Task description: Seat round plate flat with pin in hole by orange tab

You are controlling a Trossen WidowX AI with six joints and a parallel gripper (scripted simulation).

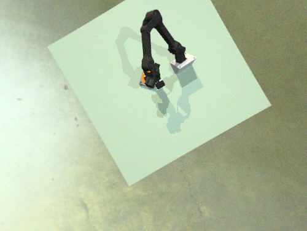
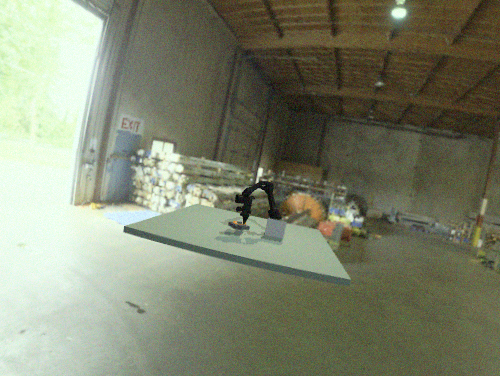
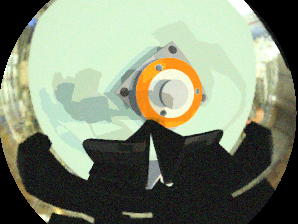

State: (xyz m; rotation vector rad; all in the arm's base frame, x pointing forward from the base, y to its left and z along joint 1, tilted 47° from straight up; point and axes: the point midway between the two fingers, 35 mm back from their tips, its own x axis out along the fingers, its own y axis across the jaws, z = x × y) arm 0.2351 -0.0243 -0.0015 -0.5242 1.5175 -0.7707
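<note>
Now: gripper tip 20 mm short of the round plate and 30 mm to the left of it.
</note>
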